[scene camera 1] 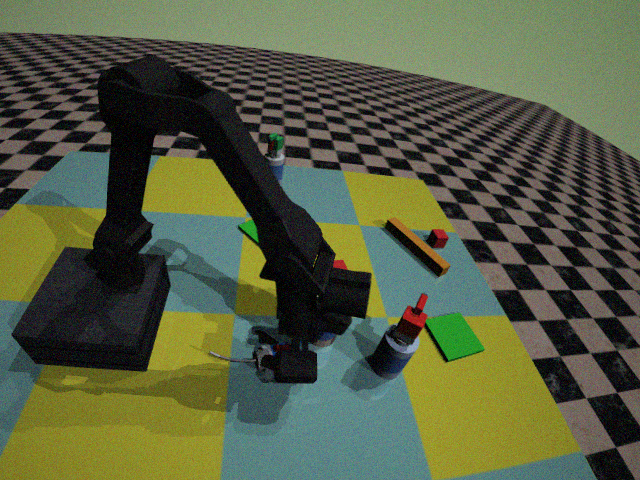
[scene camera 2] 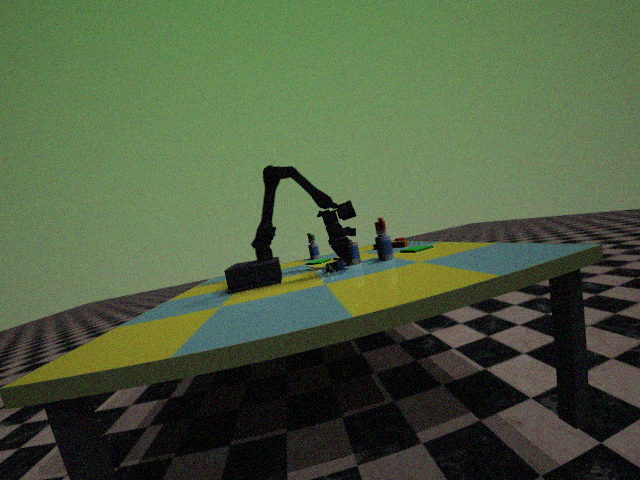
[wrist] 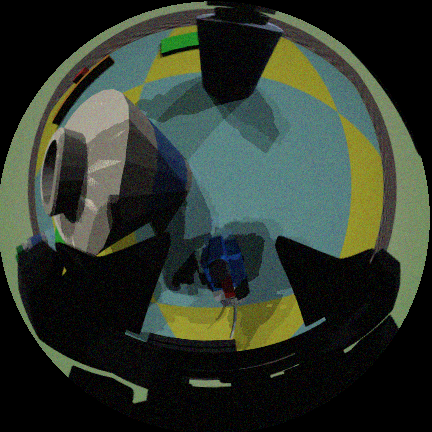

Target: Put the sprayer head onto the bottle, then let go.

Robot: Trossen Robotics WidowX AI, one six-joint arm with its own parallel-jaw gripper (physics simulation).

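Seen in the pictures: gripper, fingertip midpoint: (scene camera 1: 298,352) (scene camera 2: 344,261) (wrist: 225,240); arm's base, origin of the base link: (scene camera 1: 124,278) (scene camera 2: 264,260).
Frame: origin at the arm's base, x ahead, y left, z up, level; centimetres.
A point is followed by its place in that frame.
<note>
The blue, white and red sprayer head (scene camera 1: 264,362) {y -14.5, x 24.9, z -6.1 cm} (scene camera 2: 337,265) {y -14.5, x 27.4, z -7.1 cm} (wrist: 225,262) {y -12.7, x 31.0, z -3.1 cm} lies on its side on the table, its thin tube towards the arm's base. My gripper (scene camera 1: 279,352) (wrist: 225,240) {y -13.0, x 31.1, z -6.2 cm} is open and low over the sprayer head, which shows between the two spread fingers in the wrist view. In scene camera 1 a finger covers part of the head. The open bottle (scene camera 1: 324,339) {y -10.6, x 36.5, z -6.4 cm} (scene camera 2: 354,253) {y -10.4, x 36.9, z -4.4 cm} (wrist: 102,150), white and blue with a bare neck, stands upright beside the gripper, close to one finger. The gripper hides most of it in scene camera 1.
A bottle with a red head (scene camera 1: 393,357) {y -18.3, x 46.3, z -1.6 cm} (scene camera 2: 384,246) {y -18.7, x 47.0, z -3.4 cm} stands further out. A bottle with a green head (scene camera 1: 277,166) {y 46.7, x 32.5, z -1.5 cm} (scene camera 2: 313,250) {y 46.7, x 30.8, z -3.3 cm} stands at the back. Green plates (scene camera 1: 454,335) {y -11.9, x 65.9, z -8.0 cm} (scene camera 1: 248,228) {y 24.5, x 23.5, z -8.0 cm}, an orange bar (scene camera 1: 417,246) {y 15.0, x 67.7, z -6.2 cm} (wrist: 82,90), a red cube (scene camera 1: 438,238) {y 17.3, x 75.3, z -5.3 cm} and a red block (scene camera 1: 339,264) {y 7.8, x 43.6, z -5.0 cm} lie around.
</note>
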